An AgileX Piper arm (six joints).
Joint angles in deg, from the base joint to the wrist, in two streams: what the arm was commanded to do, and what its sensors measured. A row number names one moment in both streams.
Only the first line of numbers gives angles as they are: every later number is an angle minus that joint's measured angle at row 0.
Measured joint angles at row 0: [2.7, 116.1, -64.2, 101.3, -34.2, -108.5]
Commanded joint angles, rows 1 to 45: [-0.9, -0.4, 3.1, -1.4, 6.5, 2.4]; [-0.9, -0.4, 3.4, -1.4, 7.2, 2.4]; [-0.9, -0.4, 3.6, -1.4, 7.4, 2.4]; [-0.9, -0.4, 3.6, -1.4, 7.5, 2.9]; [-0.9, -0.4, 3.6, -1.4, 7.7, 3.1]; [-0.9, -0.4, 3.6, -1.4, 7.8, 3.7]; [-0.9, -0.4, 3.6, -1.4, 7.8, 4.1]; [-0.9, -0.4, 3.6, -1.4, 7.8, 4.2]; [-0.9, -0.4, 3.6, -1.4, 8.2, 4.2]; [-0.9, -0.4, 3.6, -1.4, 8.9, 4.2]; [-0.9, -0.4, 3.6, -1.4, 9.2, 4.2]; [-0.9, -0.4, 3.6, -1.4, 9.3, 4.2]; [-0.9, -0.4, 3.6, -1.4, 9.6, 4.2]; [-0.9, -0.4, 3.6, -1.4, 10.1, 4.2]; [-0.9, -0.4, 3.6, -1.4, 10.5, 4.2]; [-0.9, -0.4, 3.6, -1.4, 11.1, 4.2]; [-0.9, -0.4, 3.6, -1.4, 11.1, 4.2]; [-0.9, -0.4, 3.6, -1.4, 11.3, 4.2]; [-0.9, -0.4, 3.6, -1.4, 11.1, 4.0]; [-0.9, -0.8, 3.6, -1.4, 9.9, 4.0]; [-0.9, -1.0, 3.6, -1.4, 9.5, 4.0]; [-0.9, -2.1, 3.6, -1.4, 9.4, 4.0]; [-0.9, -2.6, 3.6, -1.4, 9.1, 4.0]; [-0.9, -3.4, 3.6, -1.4, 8.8, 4.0]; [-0.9, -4.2, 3.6, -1.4, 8.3, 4.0]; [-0.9, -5.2, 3.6, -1.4, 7.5, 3.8]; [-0.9, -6.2, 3.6, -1.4, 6.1, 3.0]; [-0.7, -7.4, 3.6, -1.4, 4.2, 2.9]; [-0.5, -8.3, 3.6, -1.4, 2.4, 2.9]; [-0.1, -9.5, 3.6, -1.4, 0.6, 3.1]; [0.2, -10.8, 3.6, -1.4, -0.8, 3.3]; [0.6, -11.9, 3.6, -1.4, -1.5, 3.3]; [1.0, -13.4, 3.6, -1.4, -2.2, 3.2]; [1.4, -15.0, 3.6, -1.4, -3.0, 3.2]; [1.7, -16.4, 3.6, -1.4, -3.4, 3.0]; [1.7, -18.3, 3.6, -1.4, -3.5, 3.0]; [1.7, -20.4, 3.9, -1.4, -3.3, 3.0]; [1.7, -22.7, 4.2, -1.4, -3.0, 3.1]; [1.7, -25.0, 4.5, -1.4, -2.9, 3.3]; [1.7, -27.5, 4.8, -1.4, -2.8, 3.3]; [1.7, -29.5, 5.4, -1.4, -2.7, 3.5]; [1.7, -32.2, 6.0, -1.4, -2.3, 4.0]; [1.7, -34.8, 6.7, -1.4, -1.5, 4.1]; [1.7, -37.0, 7.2, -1.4, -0.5, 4.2]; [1.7, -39.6, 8.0, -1.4, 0.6, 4.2]
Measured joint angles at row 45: [1.4, -31.3, 5.5, -1.3, -2.2, 3.8]
